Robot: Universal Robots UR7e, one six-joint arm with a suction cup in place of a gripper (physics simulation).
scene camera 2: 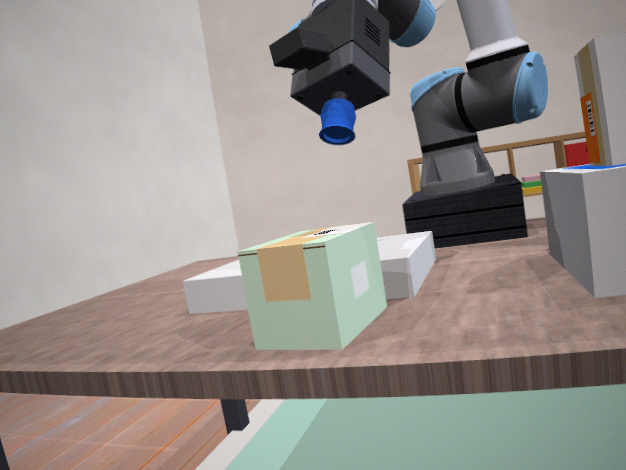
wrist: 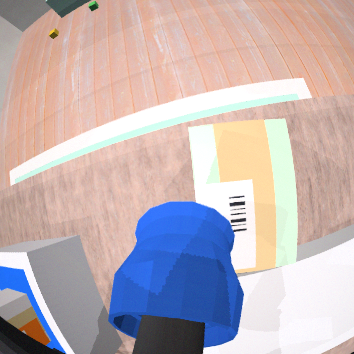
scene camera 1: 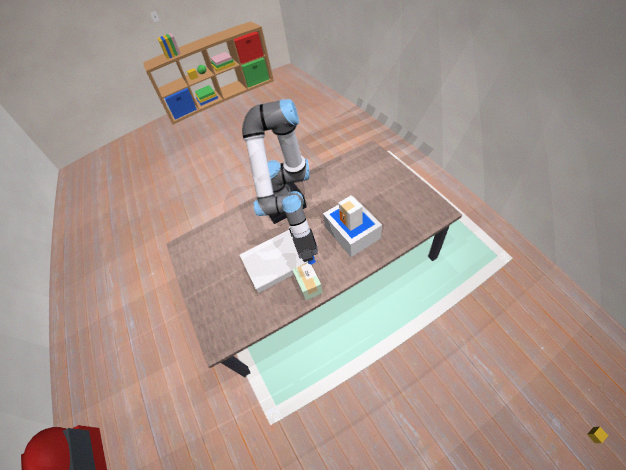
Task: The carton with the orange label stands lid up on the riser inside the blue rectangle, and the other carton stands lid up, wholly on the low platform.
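The orange-label carton [scene camera 1: 355,215] [scene camera 2: 614,101] [wrist: 15,302] is white and stands on end on the riser [scene camera 1: 366,241] [scene camera 2: 566,227] [wrist: 60,280], within the blue rectangle [scene camera 1: 353,232] [wrist: 7,277]. Its taped, labelled face looks sideways, not up. The green carton [scene camera 1: 303,288] [scene camera 2: 293,323] [wrist: 285,200] stands lid up on the table, beside the low white platform [scene camera 1: 265,263] [scene camera 2: 212,293] [wrist: 265,305]; whether they touch is unclear. My gripper [scene camera 1: 311,261] [scene camera 2: 337,135] [wrist: 177,270], a blue suction cup, is open and empty, hanging mouth down above the green carton's far end, apart from it.
The table [scene camera 1: 212,303] [scene camera 2: 151,349] has its front edge close to the green carton. The arm's black base [scene camera 2: 465,217] stands behind the platform and riser. A shelf unit [scene camera 1: 217,39] stands far back. A yellow cube [scene camera 1: 598,435] [wrist: 54,33] lies on the floor.
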